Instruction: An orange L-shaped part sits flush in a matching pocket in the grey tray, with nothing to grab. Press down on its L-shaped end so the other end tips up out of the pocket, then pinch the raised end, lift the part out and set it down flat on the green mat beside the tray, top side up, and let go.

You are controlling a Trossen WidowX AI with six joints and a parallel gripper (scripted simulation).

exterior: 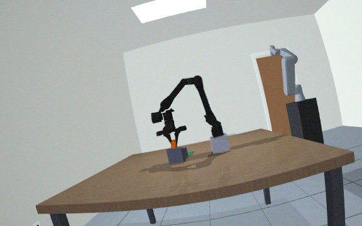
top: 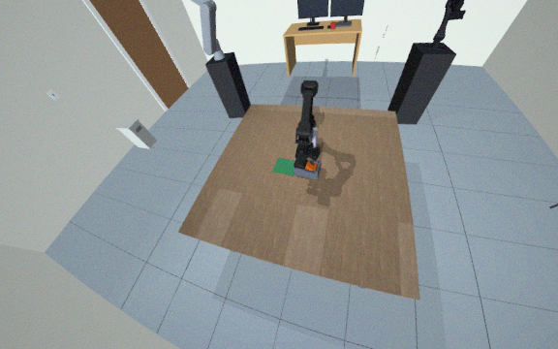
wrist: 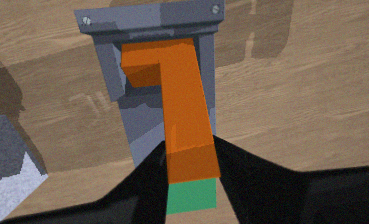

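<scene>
My gripper tip is 13 cm to the left of the mat, 12 cm above it and 4 cm past it. From my gripper tip the other things lie so: orange L-shaped part (4 cm to the left, 3 cm below, 1 cm behind).
</scene>
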